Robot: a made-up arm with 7 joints. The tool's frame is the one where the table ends. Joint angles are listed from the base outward.
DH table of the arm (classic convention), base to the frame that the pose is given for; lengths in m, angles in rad. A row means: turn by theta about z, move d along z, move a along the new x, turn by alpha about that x. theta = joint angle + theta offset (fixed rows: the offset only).
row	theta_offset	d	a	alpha
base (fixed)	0	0.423	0.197	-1.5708
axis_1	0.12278	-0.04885	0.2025	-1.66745
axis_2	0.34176	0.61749	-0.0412	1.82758
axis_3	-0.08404	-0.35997	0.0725	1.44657
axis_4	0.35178	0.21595	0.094	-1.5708
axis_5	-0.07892	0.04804	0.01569	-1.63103
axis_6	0	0.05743	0.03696	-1.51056
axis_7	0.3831	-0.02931	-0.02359	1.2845
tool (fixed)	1.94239	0.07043	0	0
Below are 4 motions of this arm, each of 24 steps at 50 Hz.
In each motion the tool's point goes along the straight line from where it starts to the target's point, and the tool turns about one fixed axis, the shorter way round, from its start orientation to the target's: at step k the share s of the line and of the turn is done. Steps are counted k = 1, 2, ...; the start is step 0. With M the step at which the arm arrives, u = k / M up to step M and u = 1 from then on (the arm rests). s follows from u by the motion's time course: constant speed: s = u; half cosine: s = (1 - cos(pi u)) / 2; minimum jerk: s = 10 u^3 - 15 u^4 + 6 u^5.
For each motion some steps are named. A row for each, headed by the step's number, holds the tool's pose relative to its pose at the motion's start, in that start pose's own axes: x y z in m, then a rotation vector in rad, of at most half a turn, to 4 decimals.
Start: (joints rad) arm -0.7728 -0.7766 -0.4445 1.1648 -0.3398 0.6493 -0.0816
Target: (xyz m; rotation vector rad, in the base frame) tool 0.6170 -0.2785 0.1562 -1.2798 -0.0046 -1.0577
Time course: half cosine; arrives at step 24
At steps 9, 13, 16, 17, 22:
9: -0.0166 -0.0102 -0.0200 0.1412 0.0103 -0.0545
13: -0.0304 -0.0187 -0.0367 0.2585 0.0189 -0.0998
16: -0.0404 -0.0248 -0.0487 0.3430 0.0251 -0.1324
17: -0.0433 -0.0266 -0.0522 0.3679 0.0270 -0.1420
22: -0.0529 -0.0325 -0.0638 0.4495 0.0329 -0.1736

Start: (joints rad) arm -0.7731 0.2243 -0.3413 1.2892 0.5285 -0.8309 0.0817
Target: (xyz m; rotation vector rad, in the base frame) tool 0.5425 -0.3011 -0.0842 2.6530 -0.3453 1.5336
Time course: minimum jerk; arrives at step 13
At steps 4, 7, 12, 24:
4: -0.0013 -0.0012 0.0002 -0.0037 0.0073 0.0026
7: -0.0043 -0.0039 0.0006 -0.0122 0.0241 0.0084
12: -0.0075 -0.0069 0.0010 -0.0212 0.0420 0.0147
24: -0.0076 -0.0069 0.0010 -0.0213 0.0422 0.0147

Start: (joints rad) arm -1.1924 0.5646 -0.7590 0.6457 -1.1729 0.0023 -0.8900
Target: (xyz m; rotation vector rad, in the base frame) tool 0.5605 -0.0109 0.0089 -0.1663 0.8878 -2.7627
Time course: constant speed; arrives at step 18
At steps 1, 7, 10, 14, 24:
1: -0.0014 0.0025 -0.0137 0.0063 0.0068 -0.0463
7: -0.0098 0.0173 -0.0962 0.0441 0.0475 -0.3239
10: -0.0141 0.0246 -0.1374 0.0630 0.0679 -0.4627
14: -0.0197 0.0345 -0.1923 0.0882 0.0951 -0.6477
24: -0.0253 0.0444 -0.2473 0.1134 0.1223 -0.8328

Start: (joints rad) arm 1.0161 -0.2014 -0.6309 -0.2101 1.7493 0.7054 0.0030
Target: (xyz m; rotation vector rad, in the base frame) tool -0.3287 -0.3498 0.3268 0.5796 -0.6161 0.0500
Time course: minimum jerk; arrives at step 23
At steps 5, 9, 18, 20, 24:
5: 0.0042 0.0107 0.0056 0.0021 0.0318 -0.0009
9: 0.0178 0.0447 0.0234 0.0090 0.1334 -0.0036
18: 0.0547 0.1371 0.0716 0.0276 0.4090 -0.0110
20: 0.0578 0.1451 0.0758 0.0292 0.4329 -0.0116
24: 0.0589 0.1477 0.0772 0.0298 0.4409 -0.0118

